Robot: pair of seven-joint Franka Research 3 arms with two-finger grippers.
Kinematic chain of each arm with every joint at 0, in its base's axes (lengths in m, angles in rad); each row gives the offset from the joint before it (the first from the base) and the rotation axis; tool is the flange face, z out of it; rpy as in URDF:
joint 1: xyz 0 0 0.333 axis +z
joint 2: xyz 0 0 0 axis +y
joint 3: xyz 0 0 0.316 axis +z
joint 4: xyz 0.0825 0 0 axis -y
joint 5: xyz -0.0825 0 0.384 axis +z
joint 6: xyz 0 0 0 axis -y
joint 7: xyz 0.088 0 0 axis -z
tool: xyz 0 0 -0.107 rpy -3.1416 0 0
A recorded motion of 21 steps. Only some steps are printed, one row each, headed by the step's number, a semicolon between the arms.
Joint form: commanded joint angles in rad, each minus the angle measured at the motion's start. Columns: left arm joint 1, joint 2, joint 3, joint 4, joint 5, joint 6, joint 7; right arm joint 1, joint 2, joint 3, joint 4, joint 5, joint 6, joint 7.
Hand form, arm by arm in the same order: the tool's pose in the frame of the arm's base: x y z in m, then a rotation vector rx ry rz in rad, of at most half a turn. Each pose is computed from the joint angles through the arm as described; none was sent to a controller.
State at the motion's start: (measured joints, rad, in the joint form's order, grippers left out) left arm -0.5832 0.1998 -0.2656 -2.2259 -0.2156 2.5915 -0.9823; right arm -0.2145 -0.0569 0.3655 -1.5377 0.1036 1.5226 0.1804
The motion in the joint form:
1: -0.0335 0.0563 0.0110 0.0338 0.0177 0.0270 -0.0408; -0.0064 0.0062 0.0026 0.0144 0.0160 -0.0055 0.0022
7: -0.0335 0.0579 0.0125 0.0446 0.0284 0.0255 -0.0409; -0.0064 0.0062 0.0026 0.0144 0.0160 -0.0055 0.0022
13: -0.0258 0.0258 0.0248 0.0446 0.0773 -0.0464 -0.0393; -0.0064 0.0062 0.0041 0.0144 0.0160 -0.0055 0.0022
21: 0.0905 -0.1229 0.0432 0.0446 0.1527 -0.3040 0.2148; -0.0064 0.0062 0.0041 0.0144 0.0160 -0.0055 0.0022
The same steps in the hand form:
1: 0.3741 -0.4349 0.2887 2.8584 0.4738 -0.0615; 0.5256 0.0973 0.6682 -3.0347 0.0403 -0.0362
7: 0.3769 -0.4369 0.2922 2.8571 0.4626 -0.0482; 0.5256 0.0973 0.6682 -3.0347 0.0403 -0.0362
13: 0.3800 -0.4272 0.3025 2.9140 0.4263 -0.0406; 0.5255 0.0982 0.6682 -3.0348 0.0381 -0.0361
21: 0.4124 -0.3590 0.3585 3.0693 0.1442 -0.0325; 0.5255 0.0982 0.6682 -3.0348 0.0381 -0.0361

